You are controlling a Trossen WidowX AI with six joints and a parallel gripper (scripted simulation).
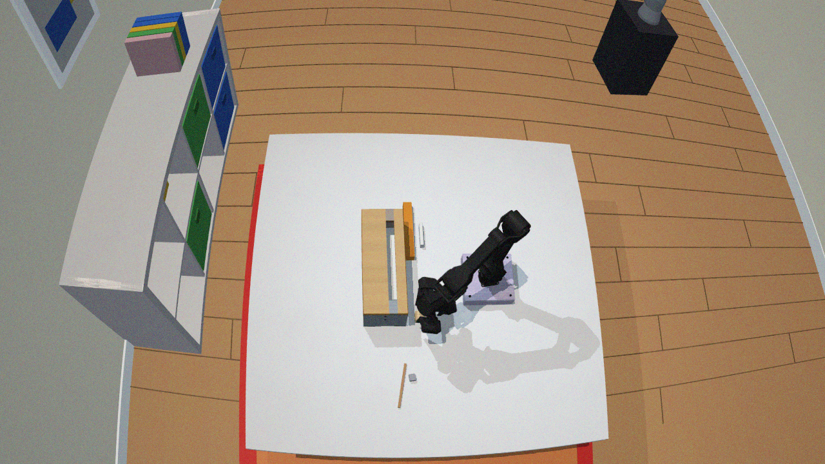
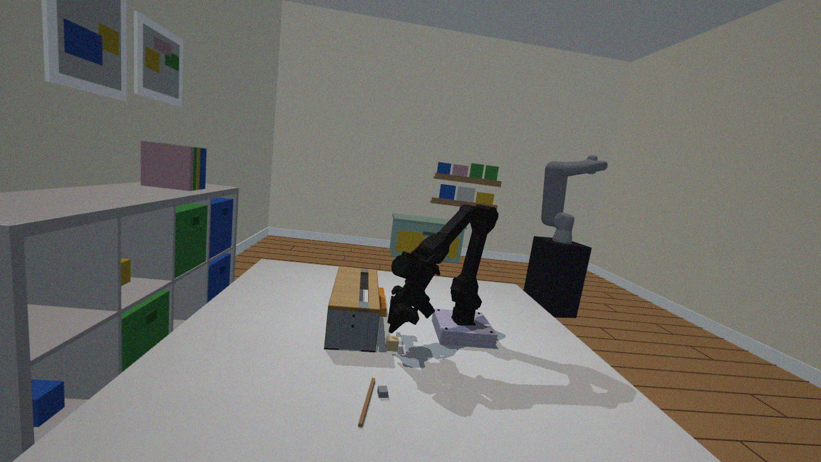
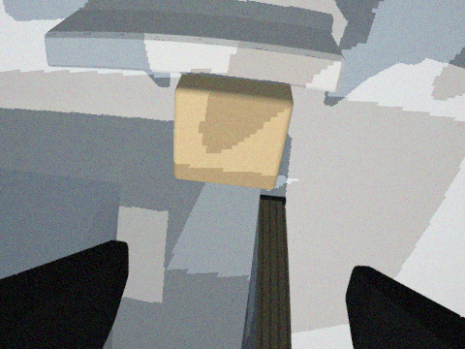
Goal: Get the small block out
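The tan block lies 50 mm below my gripper tip and 10 mm behind it. The rest, counted from my gripper tip: box 180 mm to the right, 50 mm ahead; grey cube 210 mm to the left, 60 mm below, 50 mm ahead; thin wooden stick 230 mm to the left, 90 mm ahead, 60 mm below.
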